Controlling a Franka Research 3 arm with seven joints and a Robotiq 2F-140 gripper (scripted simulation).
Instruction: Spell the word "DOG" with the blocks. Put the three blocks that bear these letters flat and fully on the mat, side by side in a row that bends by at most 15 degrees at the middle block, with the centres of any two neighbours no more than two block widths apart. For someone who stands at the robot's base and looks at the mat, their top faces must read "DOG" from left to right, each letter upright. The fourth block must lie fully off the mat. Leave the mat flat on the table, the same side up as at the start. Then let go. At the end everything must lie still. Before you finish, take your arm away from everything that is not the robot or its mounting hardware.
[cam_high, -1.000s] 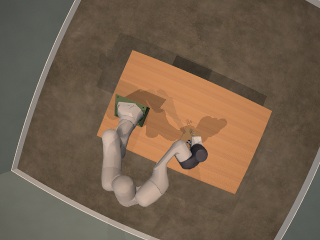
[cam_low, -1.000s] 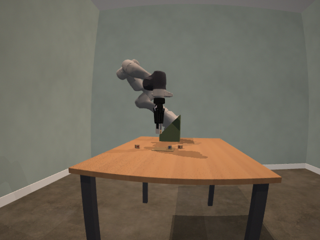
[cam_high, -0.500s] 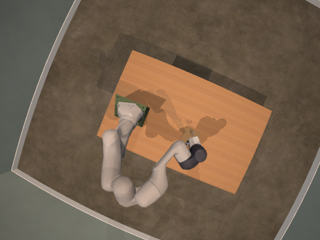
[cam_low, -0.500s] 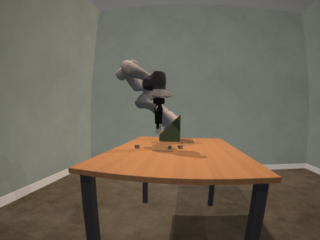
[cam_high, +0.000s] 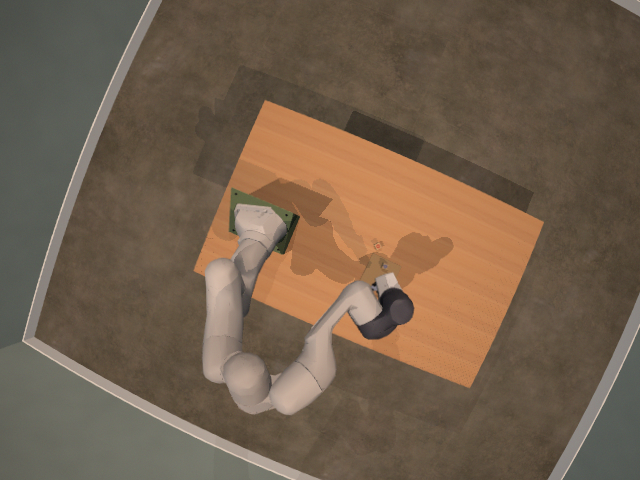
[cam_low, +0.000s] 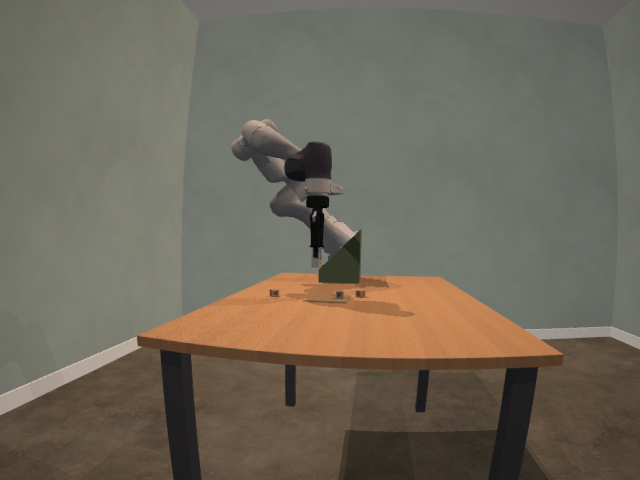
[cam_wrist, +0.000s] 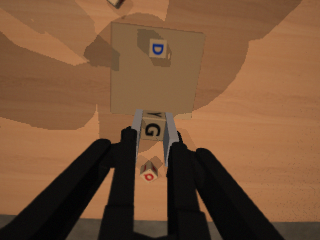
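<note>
My hand is 10 mm short of the mat, 40 mm to the right of it and 140 mm above it. Round my hand: G block: 20 mm below.
</note>
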